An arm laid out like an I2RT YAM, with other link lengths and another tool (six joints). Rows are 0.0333 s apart.
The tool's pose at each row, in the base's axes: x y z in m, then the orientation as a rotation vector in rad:
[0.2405, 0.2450, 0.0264, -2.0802, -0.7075, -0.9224]
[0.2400, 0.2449, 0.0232, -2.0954, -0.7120, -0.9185]
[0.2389, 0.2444, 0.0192, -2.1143, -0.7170, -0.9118]
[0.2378, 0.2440, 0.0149, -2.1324, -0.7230, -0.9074]
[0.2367, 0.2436, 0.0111, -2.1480, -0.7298, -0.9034]
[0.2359, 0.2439, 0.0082, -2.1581, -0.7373, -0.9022]
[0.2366, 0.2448, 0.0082, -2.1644, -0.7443, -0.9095]
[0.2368, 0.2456, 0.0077, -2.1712, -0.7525, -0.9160]
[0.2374, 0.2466, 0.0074, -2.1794, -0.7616, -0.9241]
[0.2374, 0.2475, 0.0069, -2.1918, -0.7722, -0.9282]
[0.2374, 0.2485, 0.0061, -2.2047, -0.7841, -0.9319]
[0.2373, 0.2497, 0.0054, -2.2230, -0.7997, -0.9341]
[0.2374, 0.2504, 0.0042, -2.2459, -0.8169, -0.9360]
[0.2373, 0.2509, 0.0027, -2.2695, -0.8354, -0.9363]
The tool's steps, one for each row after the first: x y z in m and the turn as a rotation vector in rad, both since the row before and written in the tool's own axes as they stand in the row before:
[-0.0028, 0.0010, 0.0012, -0.0104, -0.0108, -0.0021]
[-0.0039, 0.0011, 0.0011, -0.0122, -0.0142, -0.0015]
[-0.0041, 0.0011, 0.0014, -0.0126, -0.0128, -0.0031]
[-0.0037, 0.0009, 0.0012, -0.0107, -0.0117, -0.0038]
[-0.0026, 0.0003, 0.0014, -0.0073, -0.0078, -0.0052]
[0.0006, -0.0001, 0.0009, -0.0081, -0.0012, -0.0078]
[-0.0001, -0.0002, 0.0009, -0.0081, -0.0022, -0.0084]
[0.0004, -0.0001, 0.0011, -0.0099, -0.0023, -0.0096]
[-0.0002, -0.0004, 0.0009, -0.0115, -0.0069, -0.0093]
[-0.0003, -0.0004, 0.0012, -0.0116, -0.0078, -0.0101]
[-0.0003, -0.0006, 0.0012, -0.0152, -0.0123, -0.0124]
[-0.0007, 0.0000, 0.0012, -0.0188, -0.0150, -0.0135]
[-0.0010, 0.0000, 0.0012, -0.0187, -0.0165, -0.0139]

